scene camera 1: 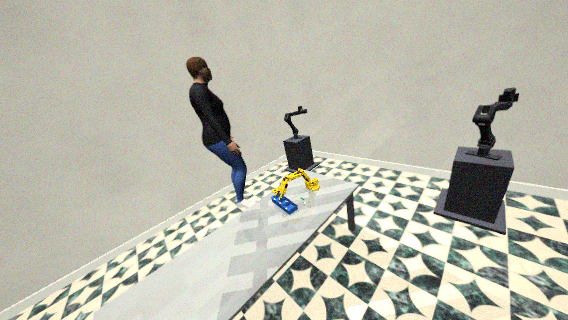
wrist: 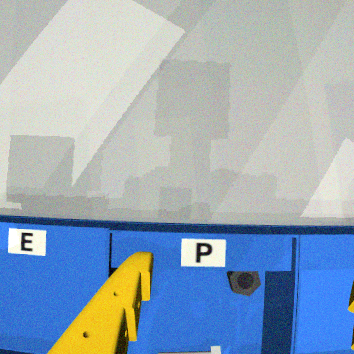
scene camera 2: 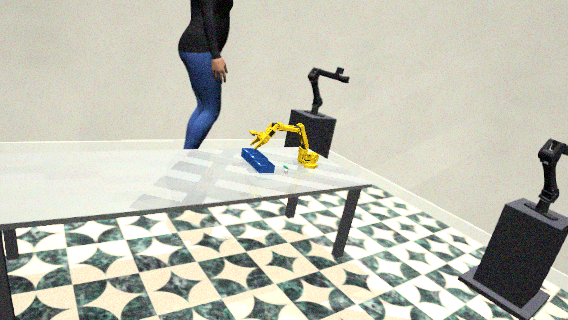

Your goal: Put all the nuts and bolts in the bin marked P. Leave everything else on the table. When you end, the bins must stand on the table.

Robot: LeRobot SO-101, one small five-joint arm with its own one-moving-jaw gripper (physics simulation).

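Where they show: hand, tool point: (scene camera 1: 279, 199) (wrist: 151, 269) (scene camera 2: 254, 148); arm's base, link origin: (scene camera 1: 312, 189) (scene camera 2: 304, 165).
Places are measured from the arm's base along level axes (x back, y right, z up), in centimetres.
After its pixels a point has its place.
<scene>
A blue bin block (scene camera 1: 288, 207) @[y -0.1, x -29.9, z 0.7 cm] (scene camera 2: 264, 166) @[y -6.5, x -32.5, z 3.6 cm] (wrist: 200, 229) @[y 6.1, x -33.4, z 3.3 cm] stands on the table. In the wrist view its compartments carry a P label (wrist: 203, 253) @[y 6.1, x -32.4, z 4.2 cm] and, to the left, an E label (wrist: 27, 242) @[y -2.2, x -33.4, z 3.5 cm]; the right compartment's label does not show. A dark hex nut (wrist: 245, 282) @[y 8.5, x -30.0, z 1.6 cm] lies in the P compartment. Part of a pale thing (wrist: 216, 349) @[y 6.6, x -26.4, z 1.6 cm] shows at the bottom edge below the P label; what it is cannot be told. My gripper (scene camera 1: 274, 192) @[y 4.3, x -33.2, z 9.3 cm] (scene camera 2: 253, 140) is open above the bins, its jaws wide apart in the wrist view, with nothing between them.
A small green cylinder (scene camera 1: 303, 199) @[y -4.5, x -15.5, z 0.6 cm] (scene camera 2: 286, 167) @[y -2.8, x -15.3, z 0.6 cm] lies on the table (scene camera 1: 200, 270) @[y 5.5, x -99.6, z 0.0 cm] (scene camera 2: 100, 185) @[y -8.1, x -110.0, z 0.0 cm] between the bins and the arm's base, with a tiny pale thing (scene camera 2: 286, 171) @[y -8.9, x -19.7, z 1.0 cm] beside it. A person (scene camera 1: 212, 117) (scene camera 2: 202, 75) stands behind the table. Two black arms on dark pedestals stand beyond it.
</scene>
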